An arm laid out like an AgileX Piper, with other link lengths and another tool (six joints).
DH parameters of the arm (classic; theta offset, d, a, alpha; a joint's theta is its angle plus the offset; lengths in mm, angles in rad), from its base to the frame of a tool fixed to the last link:
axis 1: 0 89.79 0 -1.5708
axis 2: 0.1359 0 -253.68 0
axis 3: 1.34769 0 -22.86 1.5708
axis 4: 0 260.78 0 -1.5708
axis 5: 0 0 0 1.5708
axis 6: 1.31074 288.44 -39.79 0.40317
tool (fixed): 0 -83.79 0 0
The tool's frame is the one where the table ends.
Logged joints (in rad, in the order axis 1, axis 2, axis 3, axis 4, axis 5, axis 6), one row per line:
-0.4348, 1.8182, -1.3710, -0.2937, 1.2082, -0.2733
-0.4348, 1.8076, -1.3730, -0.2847, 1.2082, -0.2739
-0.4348, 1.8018, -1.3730, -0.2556, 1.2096, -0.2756
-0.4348, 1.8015, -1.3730, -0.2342, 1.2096, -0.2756
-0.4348, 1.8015, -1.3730, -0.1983, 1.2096, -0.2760
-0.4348, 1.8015, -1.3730, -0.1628, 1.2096, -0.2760
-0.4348, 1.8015, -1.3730, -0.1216, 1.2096, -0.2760
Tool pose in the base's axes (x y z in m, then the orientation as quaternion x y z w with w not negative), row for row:
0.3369, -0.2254, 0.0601, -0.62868, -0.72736, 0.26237, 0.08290
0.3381, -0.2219, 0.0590, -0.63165, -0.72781, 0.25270, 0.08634
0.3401, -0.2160, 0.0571, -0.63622, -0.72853, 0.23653, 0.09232
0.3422, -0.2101, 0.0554, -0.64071, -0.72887, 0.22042, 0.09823
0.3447, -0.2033, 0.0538, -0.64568, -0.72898, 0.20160, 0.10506
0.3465, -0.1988, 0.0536, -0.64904, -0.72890, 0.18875, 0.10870
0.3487, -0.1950, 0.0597, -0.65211, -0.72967, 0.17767, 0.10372
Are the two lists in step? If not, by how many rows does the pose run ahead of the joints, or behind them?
The pose runs 2 rows ahead of the joints: the pose in row i belongs to the joints in row i + 2.
